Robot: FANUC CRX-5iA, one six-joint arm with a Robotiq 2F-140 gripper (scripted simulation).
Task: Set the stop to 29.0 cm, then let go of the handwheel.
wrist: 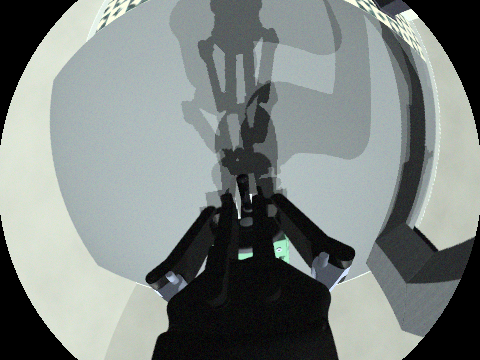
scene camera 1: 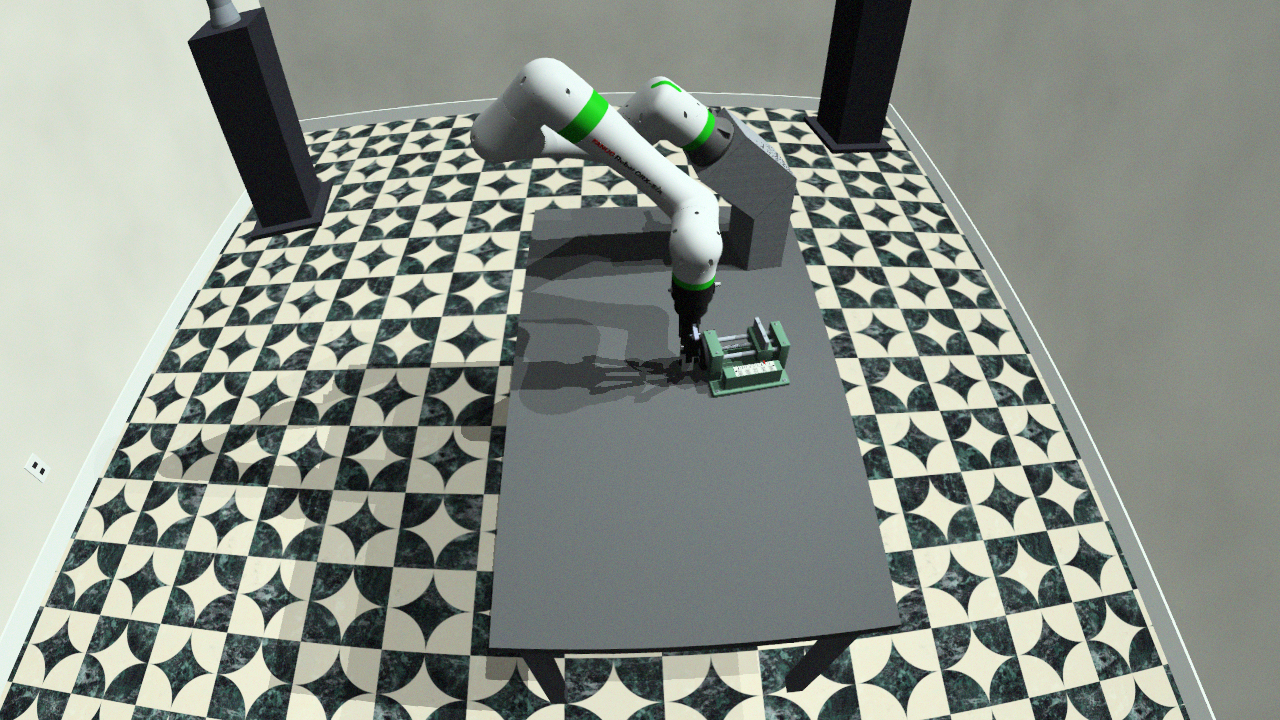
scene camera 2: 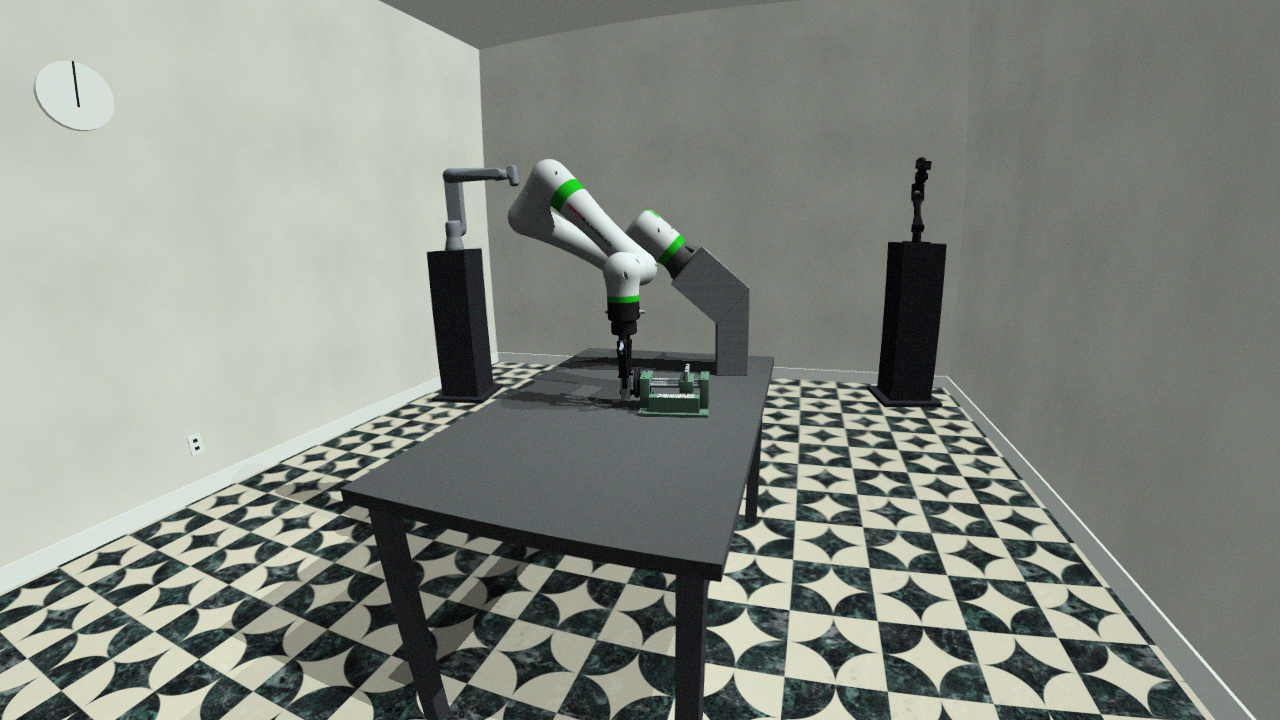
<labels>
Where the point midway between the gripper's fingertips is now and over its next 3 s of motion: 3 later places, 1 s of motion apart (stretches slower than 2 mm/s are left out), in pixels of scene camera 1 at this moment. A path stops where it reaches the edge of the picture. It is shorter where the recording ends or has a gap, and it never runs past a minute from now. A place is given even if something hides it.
My gripper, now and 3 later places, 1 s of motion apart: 685,366; 687,355; 689,331; 744,337
</labels>
